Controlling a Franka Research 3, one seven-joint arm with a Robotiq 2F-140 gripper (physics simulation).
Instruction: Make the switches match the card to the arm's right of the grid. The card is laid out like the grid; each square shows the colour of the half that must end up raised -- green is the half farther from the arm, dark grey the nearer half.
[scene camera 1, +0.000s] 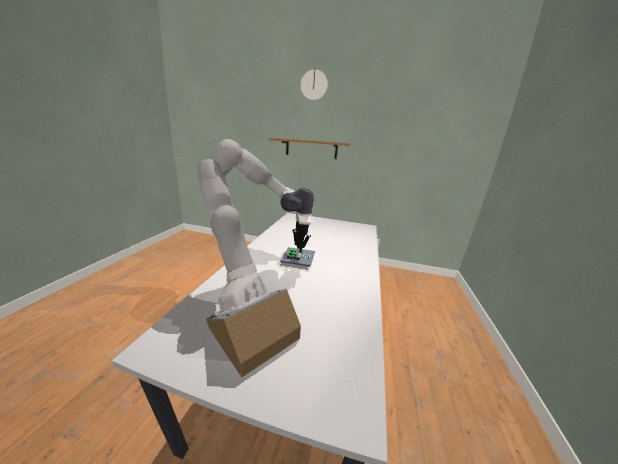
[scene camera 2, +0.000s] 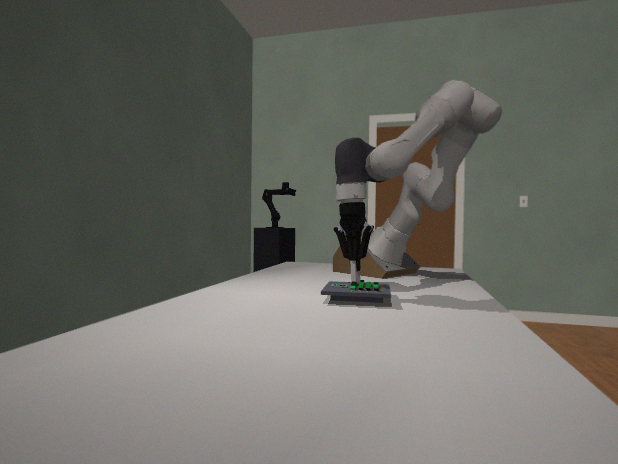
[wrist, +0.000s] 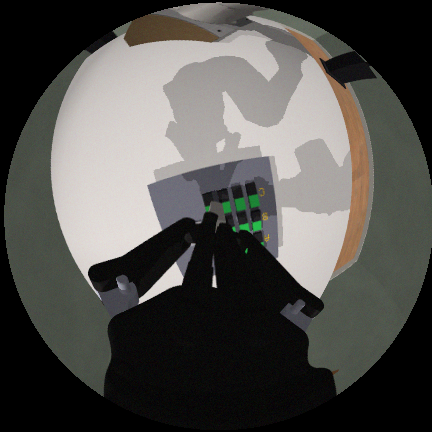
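The dark grey switch panel (scene camera 1: 306, 262) (scene camera 2: 350, 294) (wrist: 172, 197) lies on the white table. Its green and dark grey rocker switches (scene camera 1: 291, 253) (scene camera 2: 368, 286) (wrist: 240, 202) stand in a grid, with yellow marks C, B and A beside the rows in the wrist view. The small green and dark card (scene camera 1: 306, 256) (scene camera 2: 340, 285) lies on the panel beside the grid; the gripper hides it in the wrist view. My gripper (scene camera 1: 299, 254) (scene camera 2: 355, 281) (wrist: 213, 210) is shut and empty, pointing down. Its tips are at the card-side end of the grid, by row C, and hide switches there. Contact cannot be told.
The arm's brown wedge base (scene camera 1: 262, 330) (scene camera 2: 345, 260) (wrist: 170, 30) stands on the table (scene camera 1: 340, 360) (scene camera 2: 300, 380) (wrist: 100, 150). A small black arm (scene camera 2: 271, 206) stands on a black pedestal (scene camera 2: 274, 250) beyond the table. A wall shelf (scene camera 1: 310, 142) hangs behind.
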